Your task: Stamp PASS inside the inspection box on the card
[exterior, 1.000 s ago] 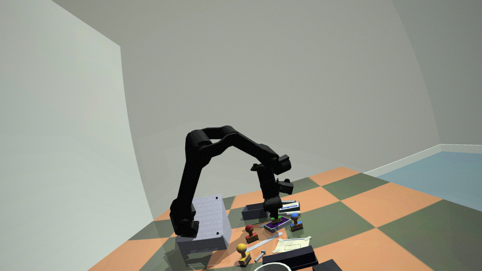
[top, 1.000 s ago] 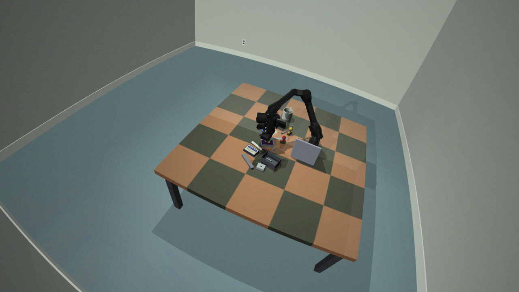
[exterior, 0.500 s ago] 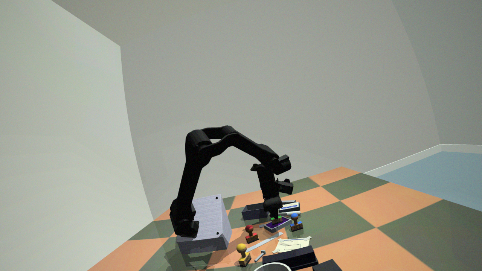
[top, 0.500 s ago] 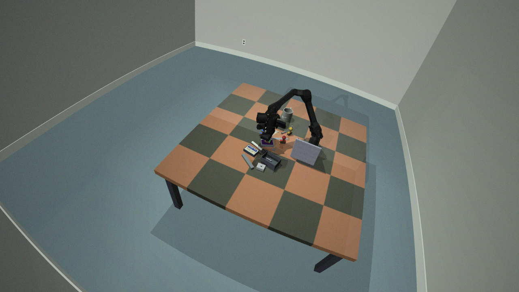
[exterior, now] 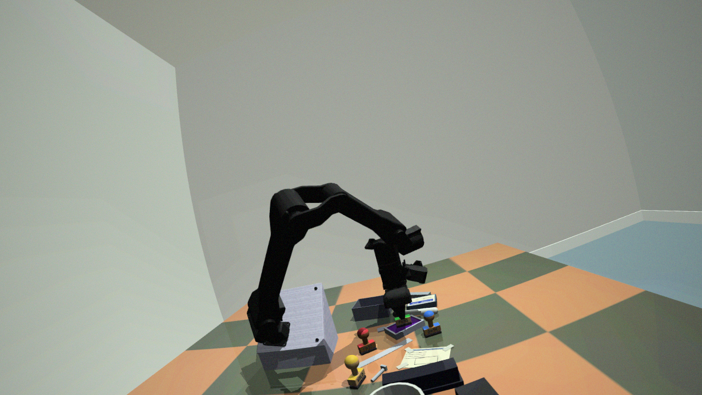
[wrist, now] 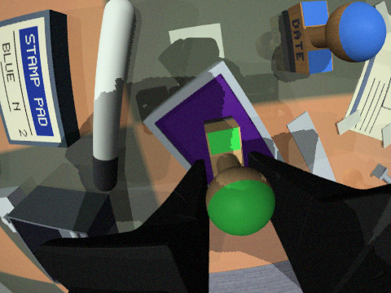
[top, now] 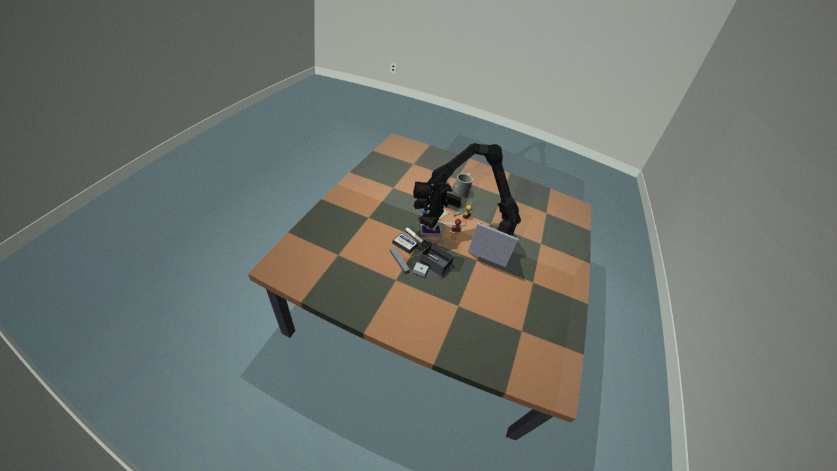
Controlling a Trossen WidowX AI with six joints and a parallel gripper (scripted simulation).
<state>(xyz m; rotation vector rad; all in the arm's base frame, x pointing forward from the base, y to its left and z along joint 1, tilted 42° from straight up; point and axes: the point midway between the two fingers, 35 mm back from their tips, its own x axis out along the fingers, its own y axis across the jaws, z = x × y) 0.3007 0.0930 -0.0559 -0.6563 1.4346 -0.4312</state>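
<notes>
My gripper tip is now right at the green-knobbed stamp. Round my gripper tip: purple ink pad: 30 mm below; blue-knobbed stamp: 70 mm ahead, 50 mm to the right, 20 mm below; white marker: 10 mm ahead, 80 mm to the left, 30 mm below.
</notes>
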